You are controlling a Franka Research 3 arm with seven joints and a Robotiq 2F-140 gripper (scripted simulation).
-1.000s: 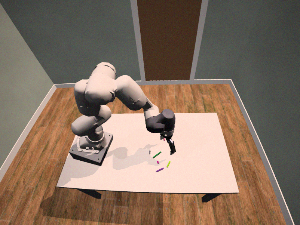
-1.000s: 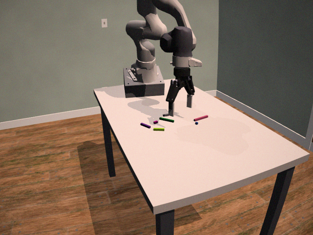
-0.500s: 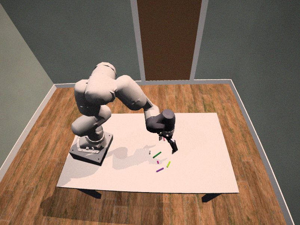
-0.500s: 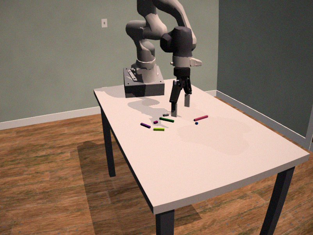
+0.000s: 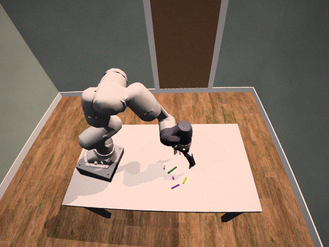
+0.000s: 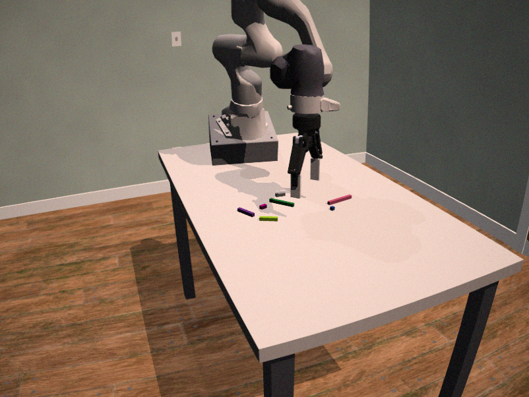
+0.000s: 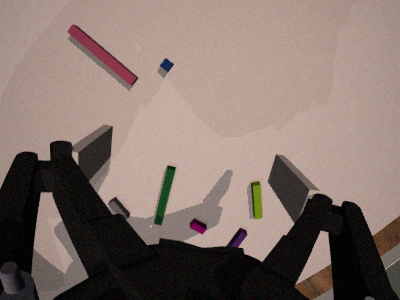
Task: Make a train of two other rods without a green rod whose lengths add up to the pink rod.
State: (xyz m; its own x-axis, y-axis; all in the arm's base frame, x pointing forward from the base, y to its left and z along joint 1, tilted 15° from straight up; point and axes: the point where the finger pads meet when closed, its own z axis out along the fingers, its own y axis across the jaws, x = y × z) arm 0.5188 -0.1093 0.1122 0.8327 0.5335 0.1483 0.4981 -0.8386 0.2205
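My hand is 14 cm past the grey rod, 1 cm to the right of it and 8 cm above it. From my hand the other things lie so: lime rod 1 cm behind, 12 cm to the right, 8 cm below; blue rod 4 cm ahead, 7 cm to the left, 8 cm below; green rod 8 cm behind, 3 cm to the right, 8 cm below.
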